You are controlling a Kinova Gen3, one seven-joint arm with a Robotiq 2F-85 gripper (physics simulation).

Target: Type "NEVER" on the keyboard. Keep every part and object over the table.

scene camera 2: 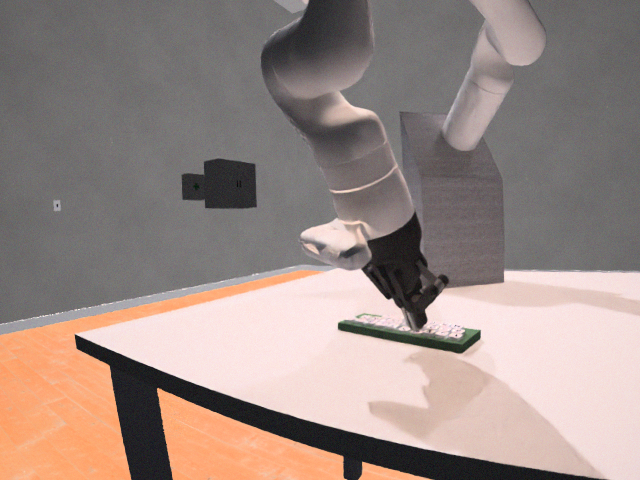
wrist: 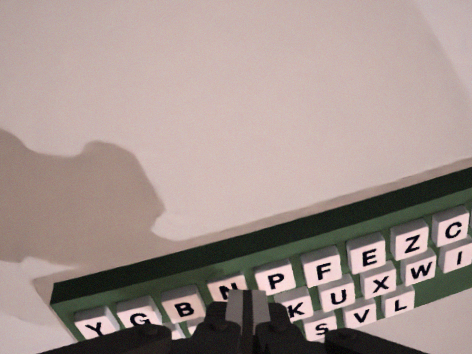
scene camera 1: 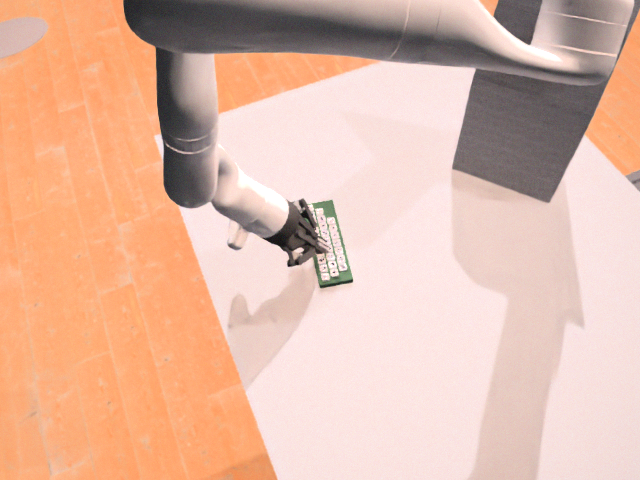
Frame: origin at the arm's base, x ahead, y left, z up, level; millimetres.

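Seen in the pictures: gripper, fingertip midpoint: (scene camera 2: 418, 325) (wrist: 246, 314) (scene camera 1: 324, 249); arm's base at its link origin: (scene camera 2: 459, 136).
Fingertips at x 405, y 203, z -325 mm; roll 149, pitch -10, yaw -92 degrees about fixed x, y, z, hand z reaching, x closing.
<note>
Offsets run from my fingertips to a thing's top centre. Level surfaces: height alone.
The green keyboard {2 mm back, 23 mm right, 1 mm down} (scene camera 1: 336, 282) (scene camera 2: 387, 334) (wrist: 250, 238) lies flat on the table, with white letter keys. My gripper (scene camera 1: 327, 250) (scene camera 2: 416, 328) (wrist: 246, 314) is shut and empty, pointing down at a slant with its tips at the keys. In the wrist view the fingertips overlap the lower right part of the N key {9 mm ahead, 6 mm left, 4 mm down} (wrist: 220, 289), which looks slightly lower than the B and P keys beside it. The E key {20 mm ahead, 45 mm right, 1 mm down} (wrist: 369, 257) is to the right in the same row, and the V key {14 mm back, 48 mm right, 1 mm down} (wrist: 361, 317) is in the lowest visible row. R does not show in the wrist view.
The white table {19 mm down} (scene camera 1: 403, 330) (scene camera 2: 232, 356) bears a grey block-shaped pedestal (scene camera 1: 509, 134) (scene camera 2: 462, 222) under the arm's base, away from the keyboard. The table's edge (scene camera 2: 232, 408) is on the near side in scene camera 2. Arm shadows fall beside the keyboard.
</note>
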